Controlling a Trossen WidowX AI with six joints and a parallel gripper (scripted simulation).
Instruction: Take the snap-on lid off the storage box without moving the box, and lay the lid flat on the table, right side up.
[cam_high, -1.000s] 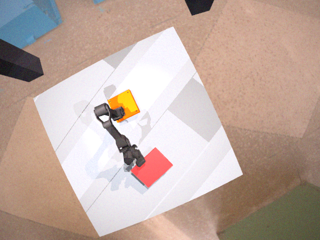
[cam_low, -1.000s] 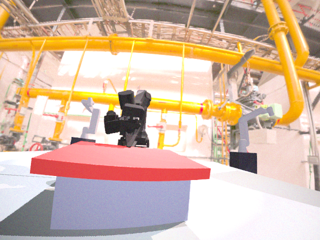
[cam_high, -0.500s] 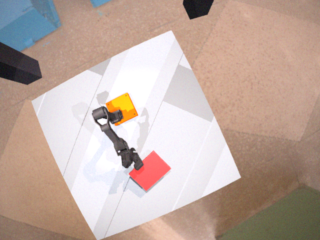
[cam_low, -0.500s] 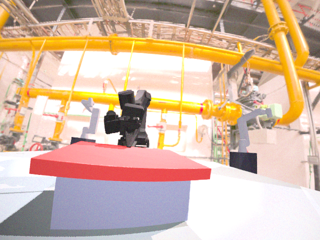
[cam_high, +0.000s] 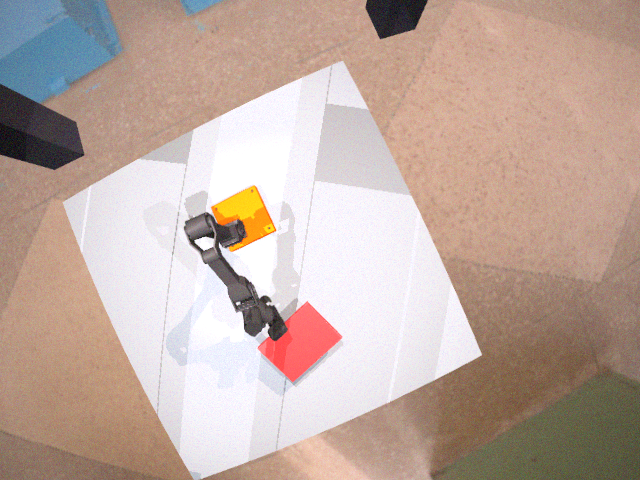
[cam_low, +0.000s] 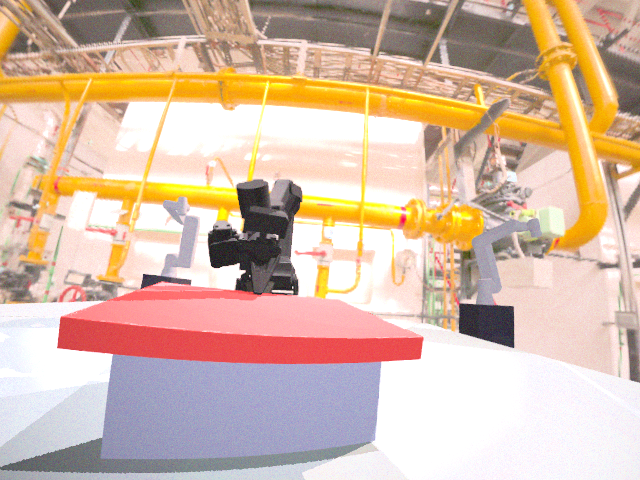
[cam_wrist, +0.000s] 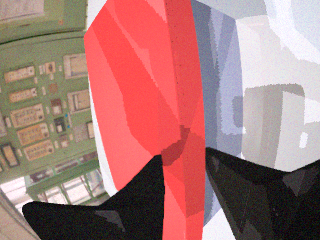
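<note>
Right now the lid is 70 mm ahead of my gripper tip and 30 mm to the left of it. From my gripper tip the other things lie so: storage box (60 mm ahead, 30 mm to the left, 60 mm below).
</note>
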